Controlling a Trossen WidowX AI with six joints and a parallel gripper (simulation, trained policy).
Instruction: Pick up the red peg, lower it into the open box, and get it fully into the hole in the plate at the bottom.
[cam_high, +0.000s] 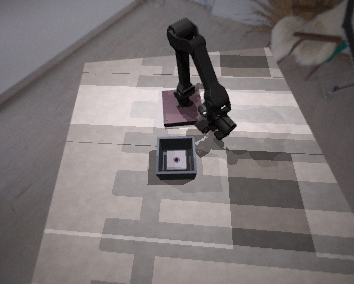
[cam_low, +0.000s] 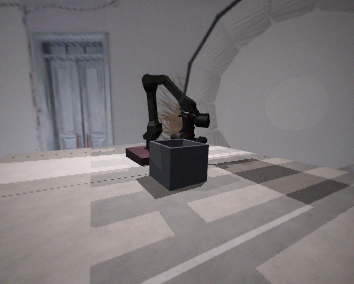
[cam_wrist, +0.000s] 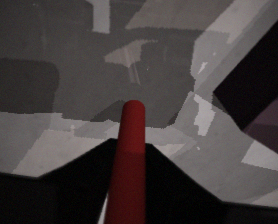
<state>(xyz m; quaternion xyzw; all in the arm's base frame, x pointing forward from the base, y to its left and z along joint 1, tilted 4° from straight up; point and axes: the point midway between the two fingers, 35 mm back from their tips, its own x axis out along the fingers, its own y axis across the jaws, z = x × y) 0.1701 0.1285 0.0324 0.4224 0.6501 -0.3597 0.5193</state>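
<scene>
My gripper tip is 200 mm to the left of the pale plate, 170 mm short of it and 10 mm below it. Round my gripper tip: red peg 10 mm to the right, 10 mm above.
</scene>
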